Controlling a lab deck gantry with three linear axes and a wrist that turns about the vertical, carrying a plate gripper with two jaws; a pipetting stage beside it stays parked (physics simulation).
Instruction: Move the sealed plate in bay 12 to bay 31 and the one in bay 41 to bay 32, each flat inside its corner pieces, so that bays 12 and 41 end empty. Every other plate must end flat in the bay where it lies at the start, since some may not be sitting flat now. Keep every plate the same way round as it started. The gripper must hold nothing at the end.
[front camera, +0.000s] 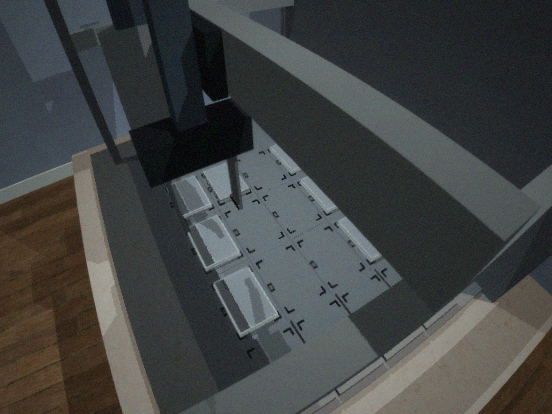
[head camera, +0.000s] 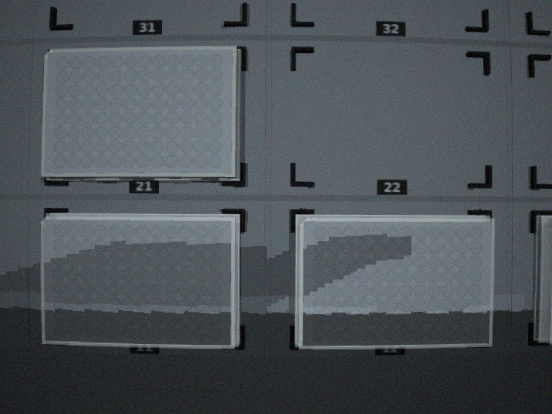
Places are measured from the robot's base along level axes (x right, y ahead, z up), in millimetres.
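Pixels of known places: gripper, fingertip midpoint: (front camera: 211, 214); robot's base at its link origin: (front camera: 166, 189) (head camera: 52, 339).
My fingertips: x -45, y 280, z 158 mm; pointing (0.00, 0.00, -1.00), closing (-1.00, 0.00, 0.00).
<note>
Ahead of a thing's pixels: the offset from my fingertips to its top centre. "pt": to the spot under its first point.
My gripper (front camera: 209, 212) hangs over the left rows; one jaw shows at its right side, well off the body's centre, and the other cannot be made out. No plate hangs from it. The plate in bay 12 @(pt dy -41, dx -2, dz -144 mm) (front camera: 215, 242) (head camera: 395, 282) lies inside its corner pieces. The plate in bay 41 @(pt dy -205, dx -285, dz -144 mm) (front camera: 284, 159) lies beside the beam, partly hidden. Bay 31 @(pt dy -199, dx -219, dz -158 mm) (front camera: 265, 172) and bay 32 @(pt dy -47, dx -236, dz -158 mm) (front camera: 300, 205) hold no plate. The plate in bay 21 @(pt dy -205, dx -102, dz -144 mm) (front camera: 225, 182) (head camera: 140, 112) looks slightly askew, with a dark strip at its right and lower edges. The plate in bay 11 @(pt dy -208, dx -6, dz -144 mm) (front camera: 191, 195) (head camera: 137, 282) looks flat.
The bay 13 plate @(dy +112, dx +2, dz -144 mm) (front camera: 246, 300) (head camera: 544, 280) lies at the near left. The bay 42 plate @(dy -52, dx -319, dz -144 mm) (front camera: 318, 194) and bay 43 plate @(dy +112, dx -319, dz -144 mm) (front camera: 359, 239) lie along the right, partly hidden by the large gantry beam (front camera: 350, 150). Bay 22 @(pt dy -53, dx -104, dz -158 mm) (head camera: 390, 120) shows bare corner pieces.
</note>
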